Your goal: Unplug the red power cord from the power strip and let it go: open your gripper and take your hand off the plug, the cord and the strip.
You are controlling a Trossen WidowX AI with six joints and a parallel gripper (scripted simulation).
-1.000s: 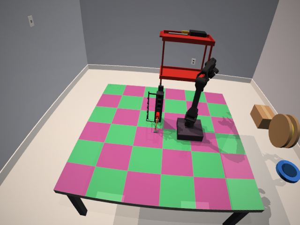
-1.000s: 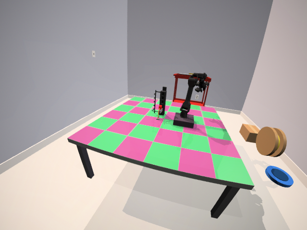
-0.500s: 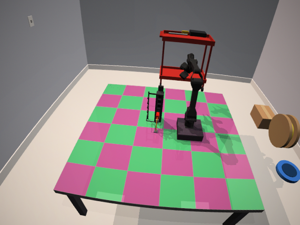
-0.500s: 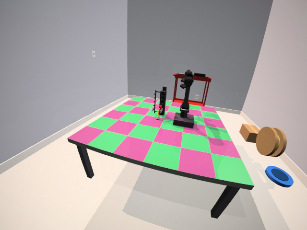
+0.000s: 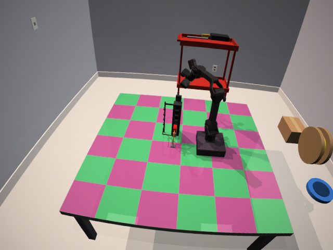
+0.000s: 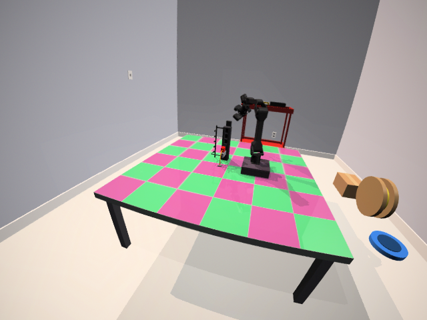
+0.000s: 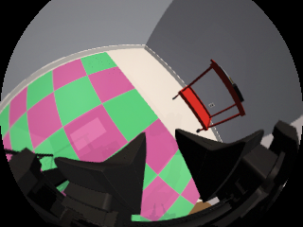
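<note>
The red plug lies 60 mm ahead of my gripper tip, 360 mm to the left of it and 180 mm below it.
</note>
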